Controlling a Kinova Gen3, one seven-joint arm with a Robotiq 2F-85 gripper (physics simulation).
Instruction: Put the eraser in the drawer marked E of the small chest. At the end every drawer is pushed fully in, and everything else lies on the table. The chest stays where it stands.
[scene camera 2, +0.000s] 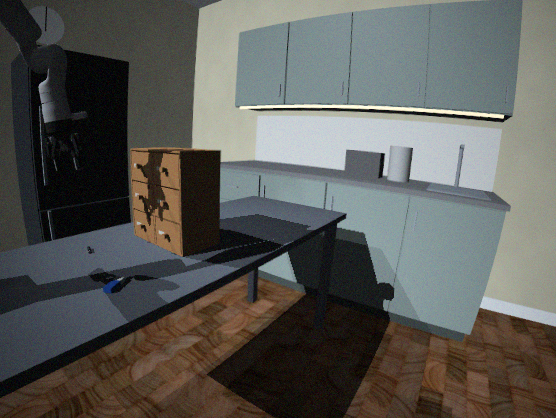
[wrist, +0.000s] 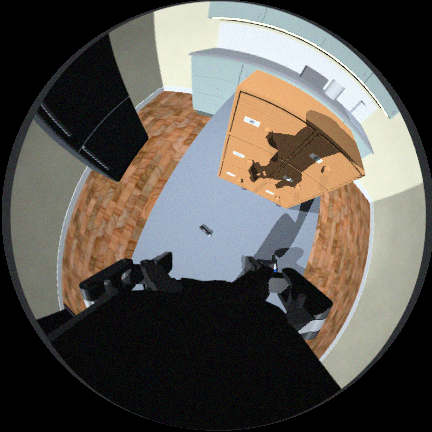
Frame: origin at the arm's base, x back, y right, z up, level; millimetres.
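Seen in the pictures: gripper, fingertip midpoint: (scene camera 2: 69, 170) (wrist: 207, 262).
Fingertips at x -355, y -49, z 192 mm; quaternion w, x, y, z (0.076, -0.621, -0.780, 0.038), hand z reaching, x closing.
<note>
Pixels of each thing's top centre, then the offset from my fingertips to it. Level surfaces: height alone.
- eraser, middle of its top: (scene camera 2: 113, 282) (wrist: 273, 272) dx +40, dy +256, dz -260 mm
- small wooden chest, middle of its top: (wrist: 315, 108) (scene camera 2: 173, 148) dx -315, dy +128, dz +55 mm
- small dark object, middle of its top: (wrist: 204, 230) (scene camera 2: 88, 248) dx -46, dy -18, dz -263 mm
- table, its level: dz -273 mm
The eraser (scene camera 2: 112, 286) (wrist: 275, 267), blue with a white end, lies on the table in front of the chest; in the wrist view a finger hides most of it. The small wooden chest (scene camera 2: 200, 200) (wrist: 265, 85) stands upright on the table. Its six drawers, in two columns of three, look pushed in. The letters on their labels are too small to read, so I cannot tell which is E. My gripper (scene camera 2: 64, 161) (wrist: 207, 262) is open and empty, high above the table and apart from the chest and eraser.
A small dark object (scene camera 2: 90, 250) (wrist: 206, 230) lies on the table (scene camera 2: 45, 327) (wrist: 175, 200), in front of the chest. A black fridge (scene camera 2: 95, 125) (wrist: 90, 95) stands beyond the table. A kitchen counter (scene camera 2: 300, 172) runs behind the chest.
</note>
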